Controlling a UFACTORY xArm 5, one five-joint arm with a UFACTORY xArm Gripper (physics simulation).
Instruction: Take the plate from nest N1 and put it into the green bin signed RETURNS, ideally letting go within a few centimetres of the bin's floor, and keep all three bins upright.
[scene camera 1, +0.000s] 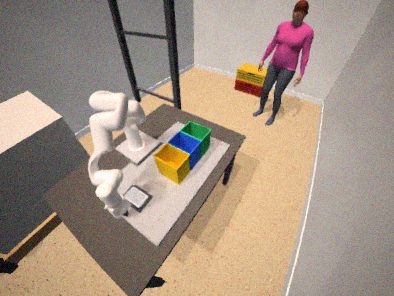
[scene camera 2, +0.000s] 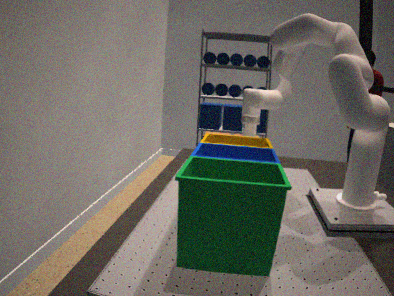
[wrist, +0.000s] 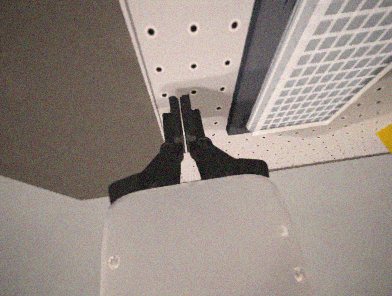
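The pale gridded plate (scene camera 1: 136, 197) (wrist: 320, 75) lies in a dark-rimmed nest (wrist: 262, 60) on the perforated board; no N1 label is readable. My gripper (scene camera 1: 125, 214) (wrist: 179, 106) is shut and empty, pointing down beside the nest, on the side away from the bins, close to the board's edge in the wrist view. Its fingertips are apart from the nest's dark rim. In scene camera 2 the fingers are hidden behind the bins. The green bin (scene camera 1: 205, 145) (scene camera 2: 227, 225) stands upright at the far end of the bin row; its RETURNS sign is not readable.
The blue bin (scene camera 1: 185, 142) (scene camera 2: 235, 152) and yellow bin (scene camera 1: 171, 169) (scene camera 2: 237, 140) (wrist: 386, 137) stand upright in line with the green one, the yellow nearest the nest. A person (scene camera 1: 290, 45) stands on the floor beyond the table. A shelf rack (scene camera 2: 235, 36) stands behind.
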